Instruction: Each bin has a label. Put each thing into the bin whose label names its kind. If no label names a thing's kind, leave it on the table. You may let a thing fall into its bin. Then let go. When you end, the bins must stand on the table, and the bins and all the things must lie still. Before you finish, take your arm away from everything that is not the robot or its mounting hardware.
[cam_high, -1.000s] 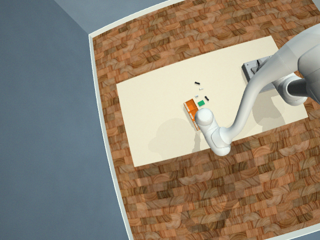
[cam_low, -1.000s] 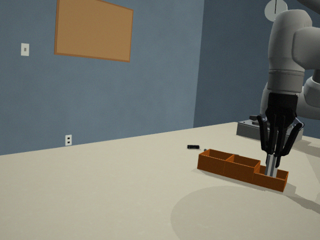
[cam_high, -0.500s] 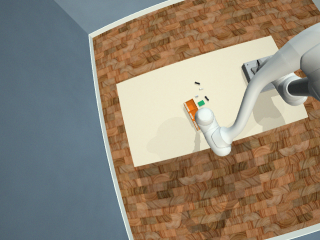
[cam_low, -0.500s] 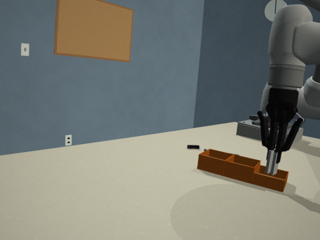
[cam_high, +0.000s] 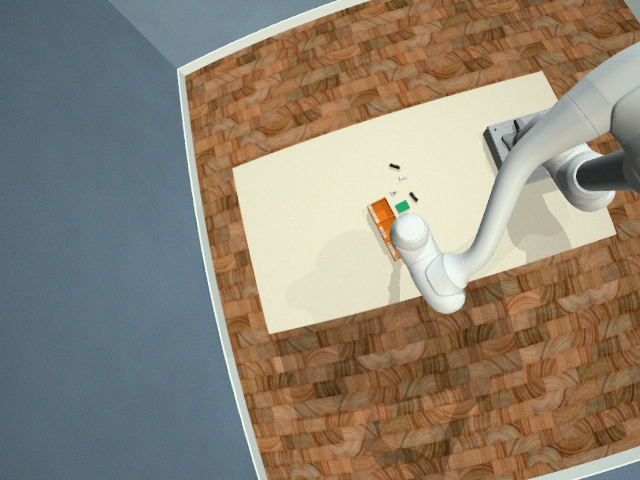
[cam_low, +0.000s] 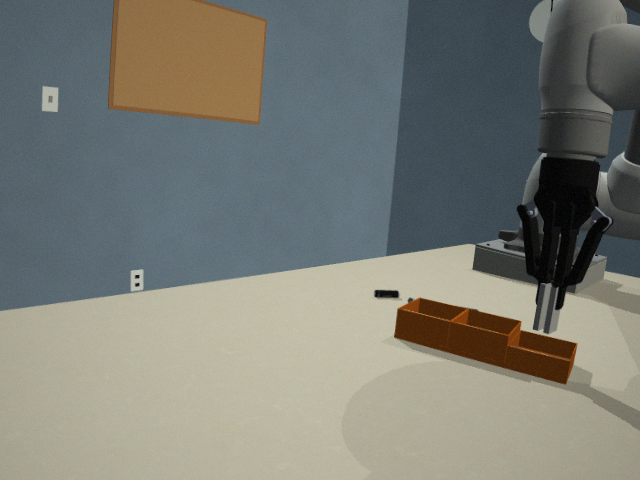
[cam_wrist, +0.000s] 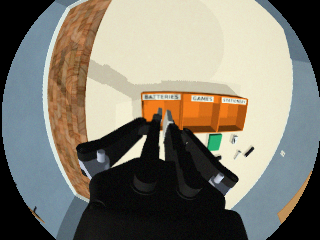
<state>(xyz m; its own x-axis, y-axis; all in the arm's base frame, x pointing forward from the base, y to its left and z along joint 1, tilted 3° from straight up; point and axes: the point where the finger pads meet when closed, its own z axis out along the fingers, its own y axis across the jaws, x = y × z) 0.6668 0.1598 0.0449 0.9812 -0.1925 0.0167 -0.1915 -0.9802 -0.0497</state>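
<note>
Now: hand 23 cm to the left of the white thing, 8 cm past it and 8 cm above it. From my hand the other things lie so: green flat thing: 15 cm to the right, 8 cm below, 8 cm behind; then tiny pale thing: 27 cm to the right, 13 cm behind, 8 cm below; then joined orange bins: 8 cm to the right, 6 cm below, 1 cm ahead.
</note>
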